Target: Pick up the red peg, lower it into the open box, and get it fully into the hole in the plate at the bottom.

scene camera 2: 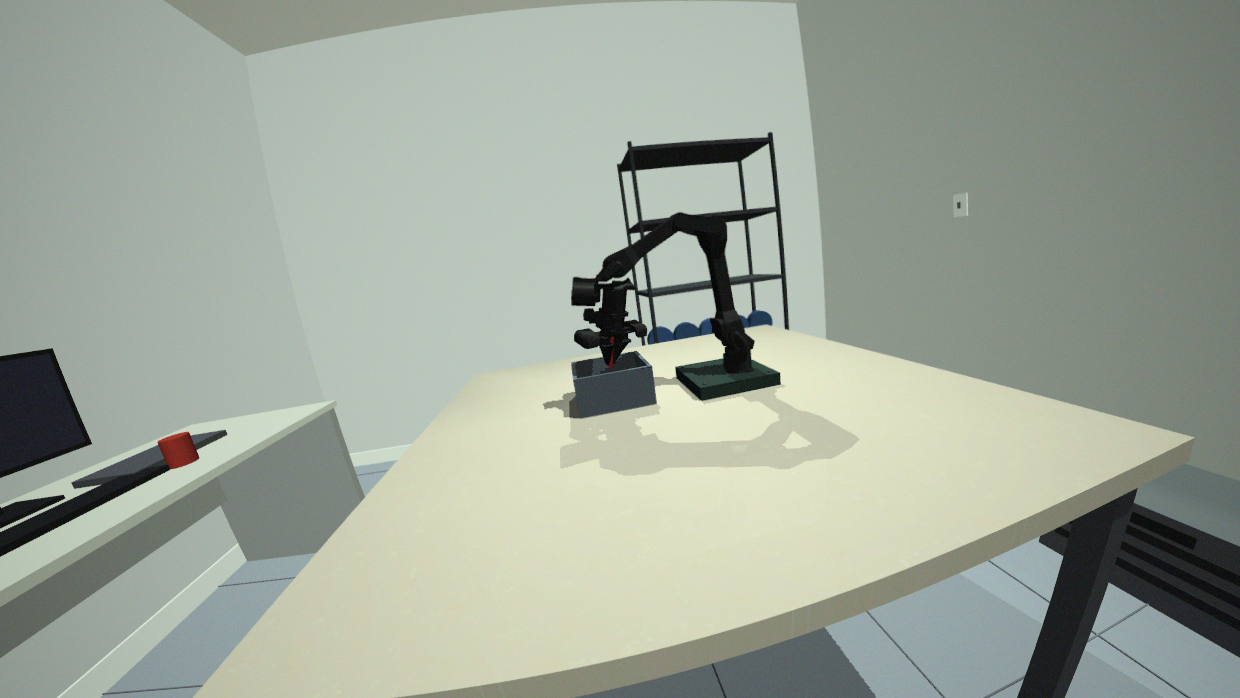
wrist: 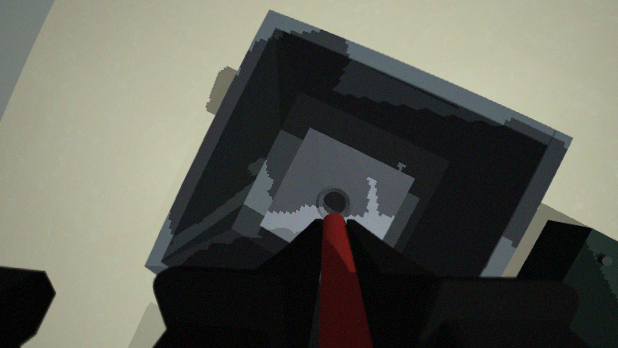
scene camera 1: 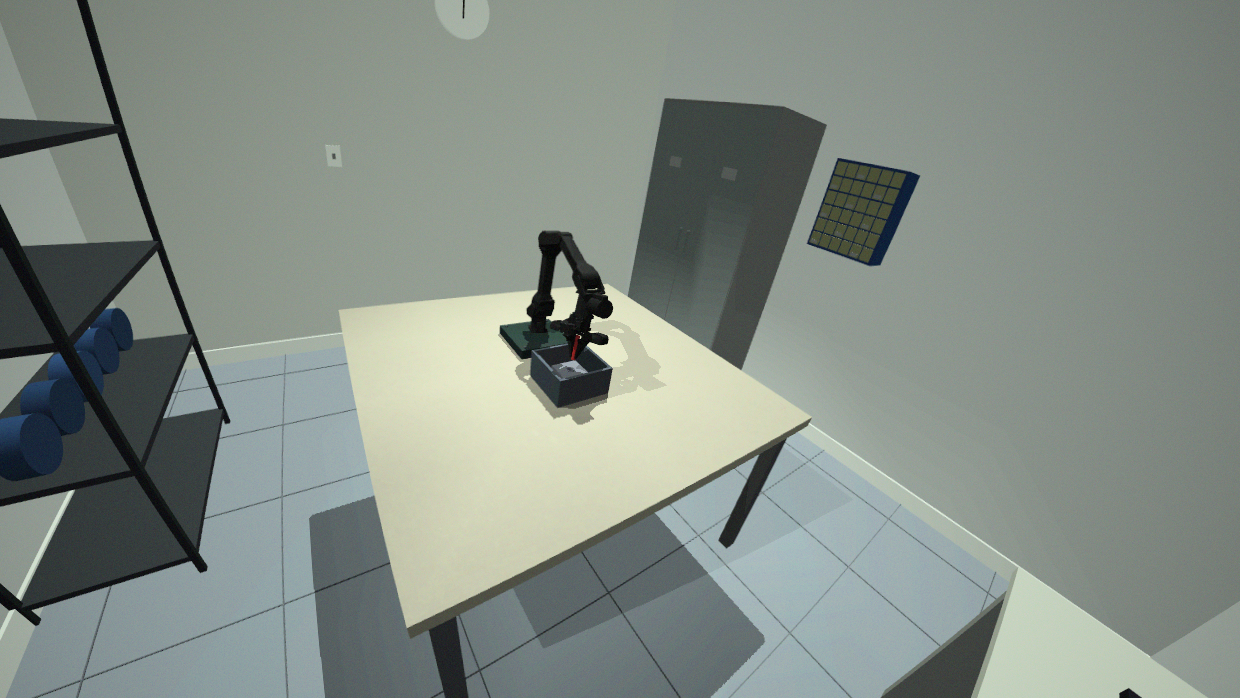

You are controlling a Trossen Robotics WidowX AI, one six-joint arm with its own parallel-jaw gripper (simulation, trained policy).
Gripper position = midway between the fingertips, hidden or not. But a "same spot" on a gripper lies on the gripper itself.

Labels:
my gripper: scene camera 2 609,364; wrist; scene camera 1
dark grey box: scene camera 2; wrist; scene camera 1 562,392
same spot on dark grey box: (wrist: pixel 481 170) = (scene camera 2: pixel 636 366)
same spot on my gripper: (scene camera 1: pixel 584 341) = (wrist: pixel 165 275)

